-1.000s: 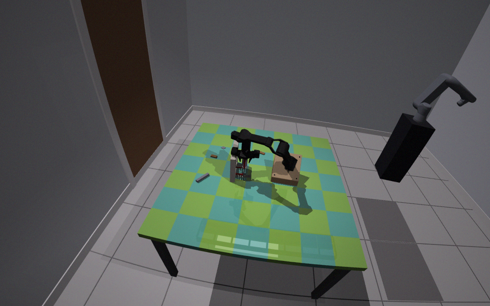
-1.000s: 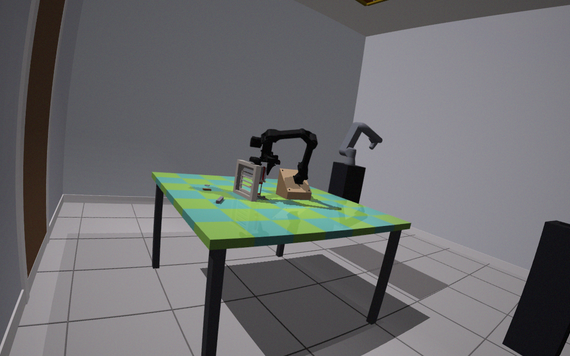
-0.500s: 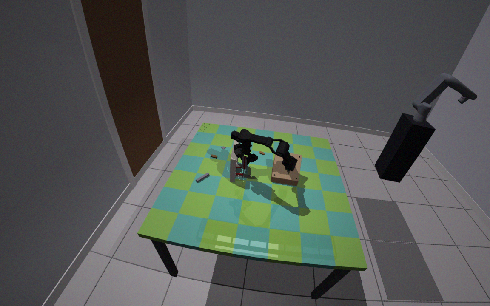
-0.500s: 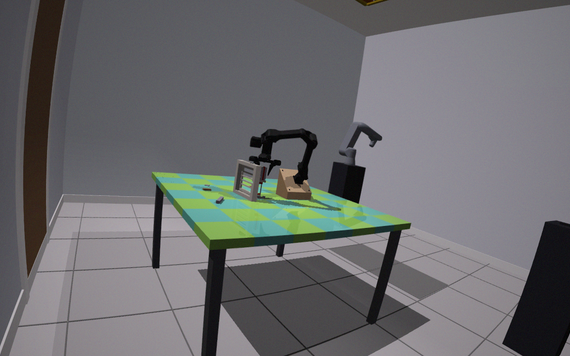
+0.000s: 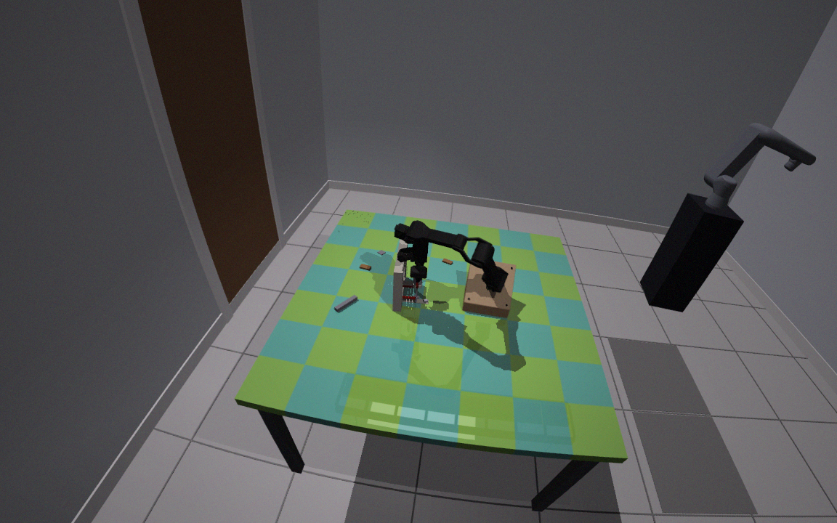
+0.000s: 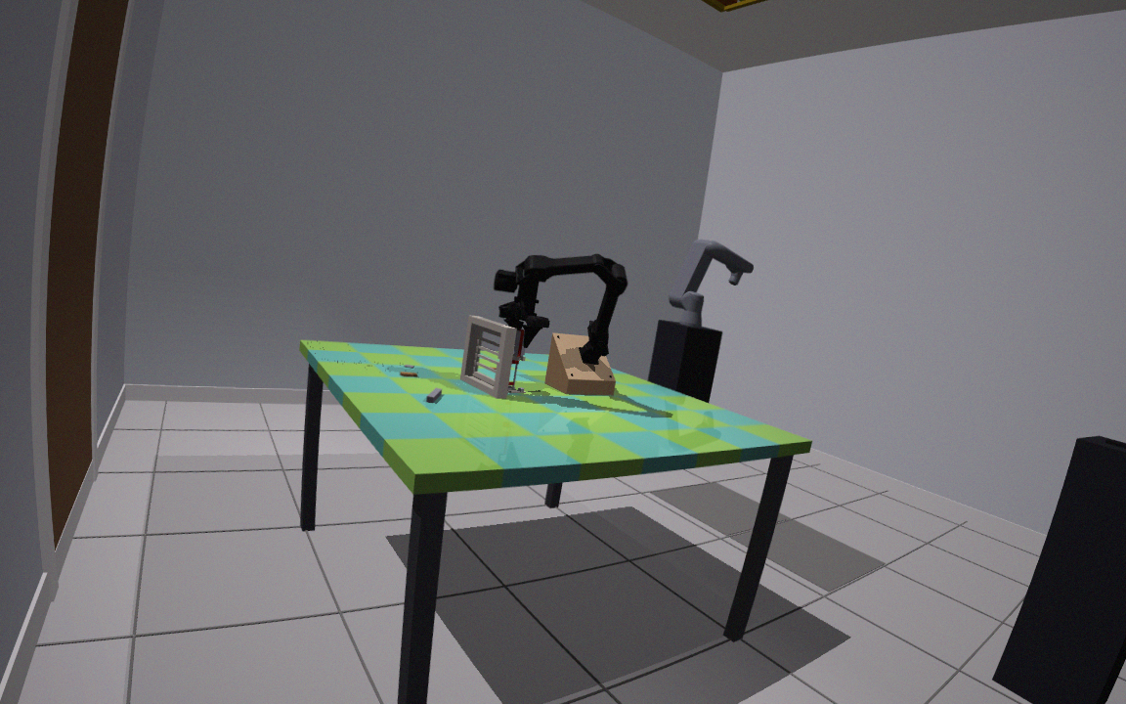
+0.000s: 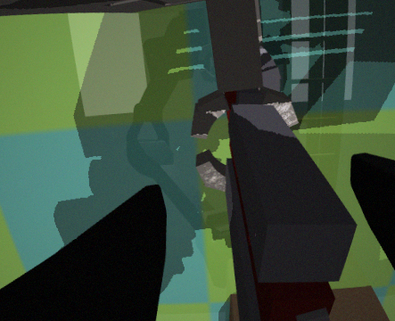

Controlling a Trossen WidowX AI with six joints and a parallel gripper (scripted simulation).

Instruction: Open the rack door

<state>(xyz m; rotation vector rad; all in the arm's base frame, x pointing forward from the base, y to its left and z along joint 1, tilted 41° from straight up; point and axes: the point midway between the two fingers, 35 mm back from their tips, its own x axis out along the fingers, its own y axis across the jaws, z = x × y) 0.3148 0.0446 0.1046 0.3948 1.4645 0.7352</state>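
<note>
Right now the upright handle is 3 cm below my gripper tip and 1 cm to the right of it. The rest, counted from my gripper tip: brown block 29 cm ahead, 16 cm to the right, 14 cm below; then grey bar 28 cm ahead, 14 cm below, 10 cm to the left.
</note>
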